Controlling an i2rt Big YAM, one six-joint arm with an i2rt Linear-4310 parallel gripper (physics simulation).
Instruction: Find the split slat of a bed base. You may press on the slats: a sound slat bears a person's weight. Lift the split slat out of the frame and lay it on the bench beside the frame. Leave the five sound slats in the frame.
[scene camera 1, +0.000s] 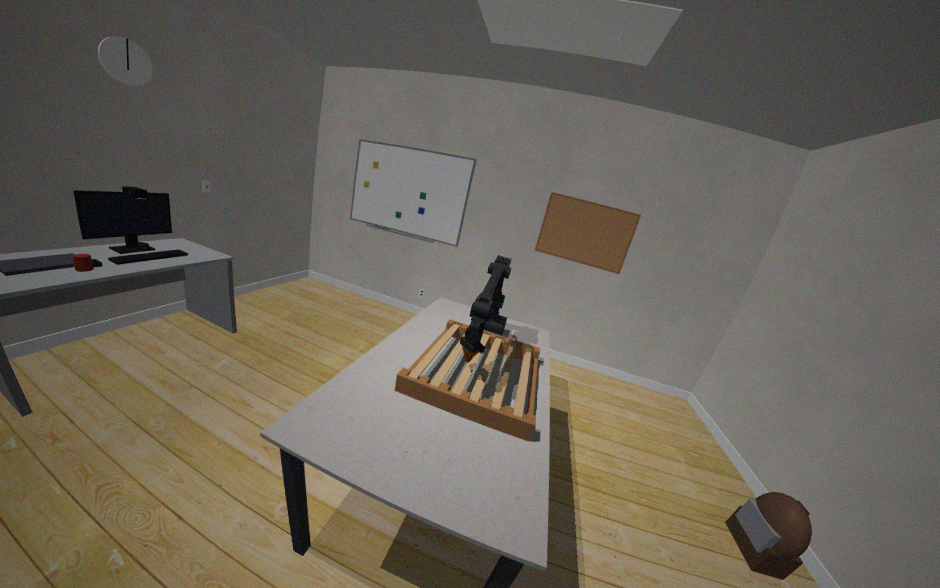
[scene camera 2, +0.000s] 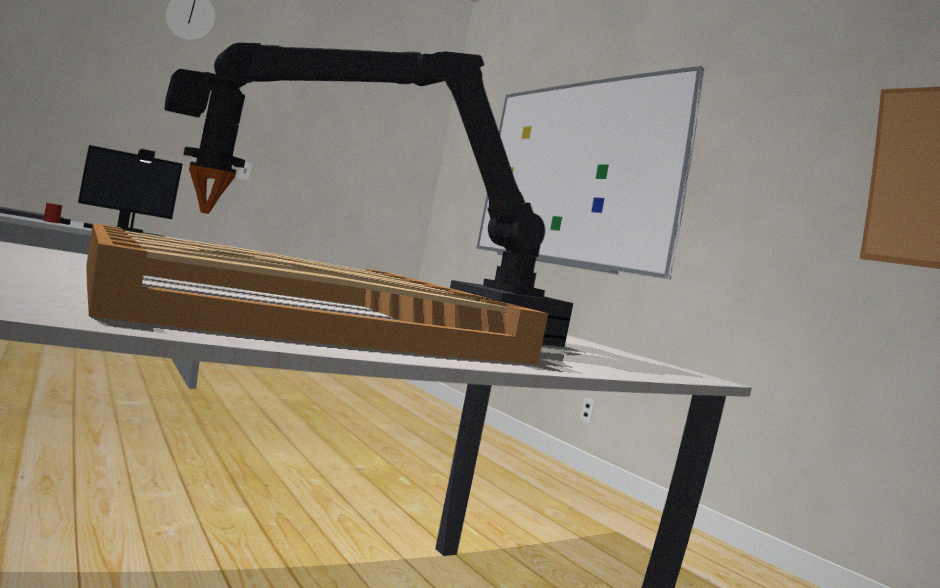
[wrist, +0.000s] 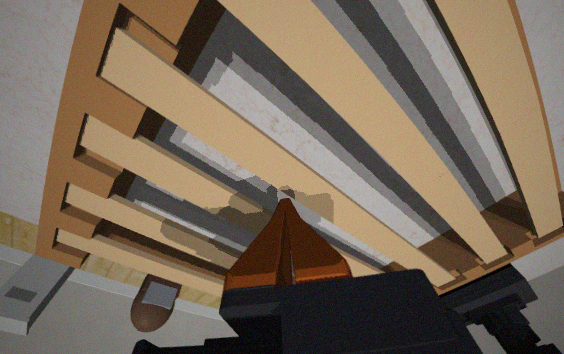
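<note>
The brown bed-base frame (scene camera 1: 464, 407) (scene camera 2: 311, 329) (wrist: 110, 107) lies on the bench (scene camera 1: 415, 471) (scene camera 2: 34, 291) with several pale slats across it. My gripper (scene camera 1: 469, 359) (scene camera 2: 205, 210) (wrist: 285, 204) is shut and empty, its orange fingers pointing down, clear above the slats. In the wrist view its tip appears over the gap between the third slat from the right (wrist: 200, 112) and the fourth (wrist: 150, 162). Small faint marks show on the second slat from the right (wrist: 370, 100) and on the rightmost slat (wrist: 510, 100). I cannot tell which slat is split; all appear seated in their notches.
The arm's base (scene camera 2: 512, 294) stands at the frame's end. A desk (scene camera 1: 207, 257) with a monitor (scene camera 1: 124, 214) (scene camera 2: 130, 181) and red mug (scene camera 1: 82, 262) (scene camera 2: 52, 212) is off to the left. A brown rounded object (scene camera 1: 783, 523) (wrist: 150, 317) is on the floor beyond the bench.
</note>
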